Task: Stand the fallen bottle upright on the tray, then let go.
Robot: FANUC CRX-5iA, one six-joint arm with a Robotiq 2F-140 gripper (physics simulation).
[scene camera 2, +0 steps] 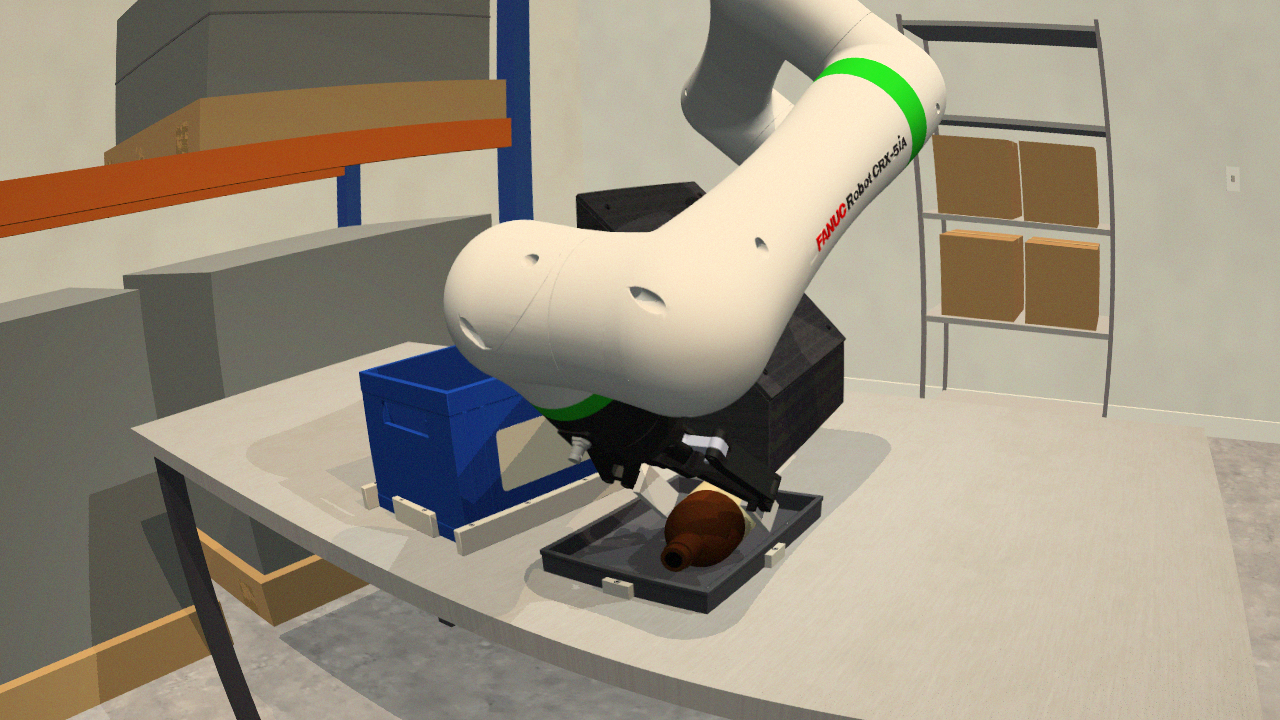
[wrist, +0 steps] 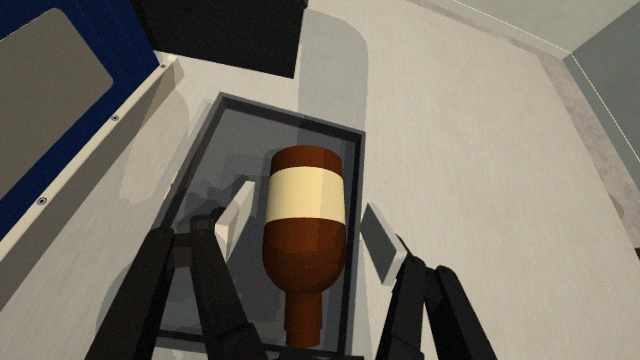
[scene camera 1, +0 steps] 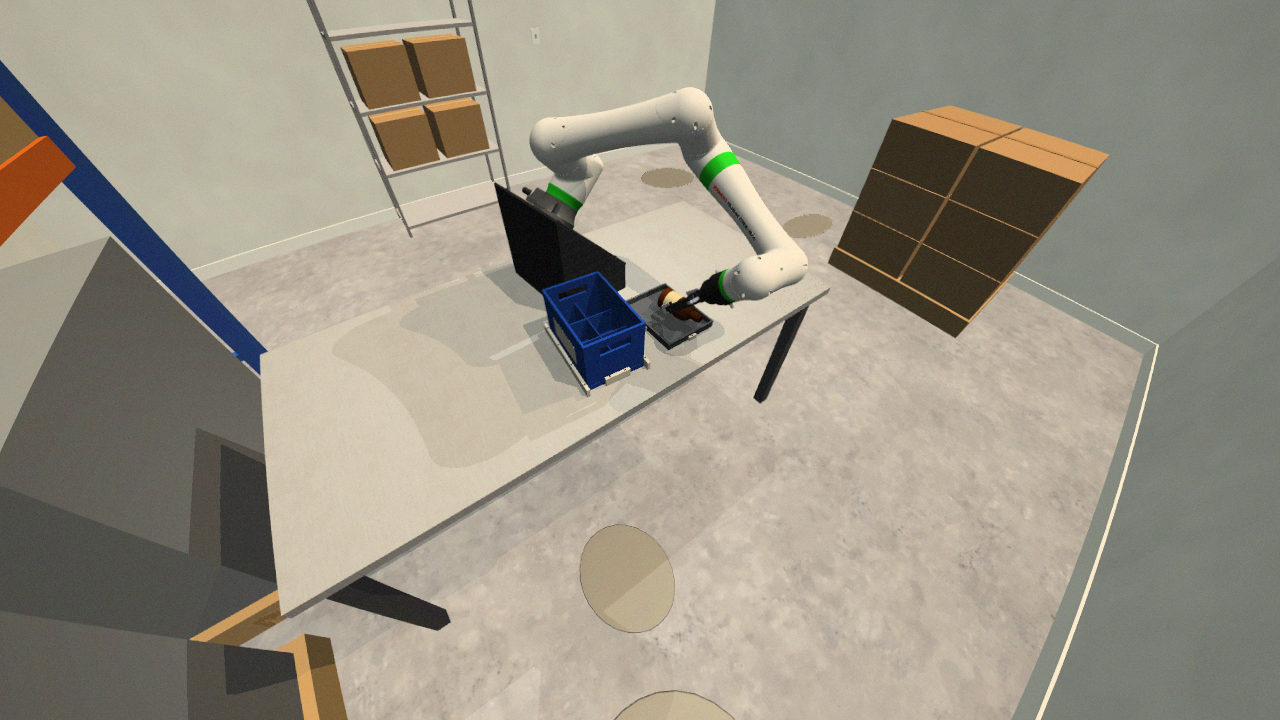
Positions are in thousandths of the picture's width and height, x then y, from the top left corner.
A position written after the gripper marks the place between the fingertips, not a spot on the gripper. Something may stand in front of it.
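Note:
The gripper (scene camera 2: 563,712) (wrist: 485,574) is visible in scene camera 2 and in the wrist view. A brown bottle (scene camera 2: 550,735) (wrist: 476,699) can be seen in both of them too.

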